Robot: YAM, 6 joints.
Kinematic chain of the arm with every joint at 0, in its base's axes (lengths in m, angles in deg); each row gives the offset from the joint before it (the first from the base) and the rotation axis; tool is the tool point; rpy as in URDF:
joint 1: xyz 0 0 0.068 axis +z
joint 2: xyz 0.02 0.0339 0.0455 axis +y
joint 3: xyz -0.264 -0.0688 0 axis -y
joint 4: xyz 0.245 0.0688 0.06 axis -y
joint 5: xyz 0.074 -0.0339 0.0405 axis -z
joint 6: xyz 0.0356 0 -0.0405 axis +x
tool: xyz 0 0 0 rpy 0 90 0
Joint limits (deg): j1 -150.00..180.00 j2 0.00..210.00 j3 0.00..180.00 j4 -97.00..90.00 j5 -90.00..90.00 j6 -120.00..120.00
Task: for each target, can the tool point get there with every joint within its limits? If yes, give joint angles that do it. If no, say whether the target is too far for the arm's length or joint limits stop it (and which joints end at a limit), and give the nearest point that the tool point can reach.
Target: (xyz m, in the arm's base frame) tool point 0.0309 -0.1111 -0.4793
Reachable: no: joint limits stop it (at a limit: joint 2) | nearest point 0.0397 -0.1427 -0.3661 | short by 0.118 m
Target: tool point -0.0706 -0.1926 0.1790
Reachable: yes | joints -103.25 62.39 15.30 29.70 43.62 -60.68
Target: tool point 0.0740 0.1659 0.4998
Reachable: yes | joints -106.91 16.33 98.91 -45.41 -39.25 -71.25
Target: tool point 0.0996 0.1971 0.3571
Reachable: yes | joints 67.99 62.31 34.80 69.44 31.28 34.20
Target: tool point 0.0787 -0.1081 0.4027
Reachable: yes | joints -62.58 44.15 65.54 -44.10 -34.31 -4.50
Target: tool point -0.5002 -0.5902 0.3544
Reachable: no: too far | nearest point -0.3984 -0.4700 0.3040 | short by 0.165 m
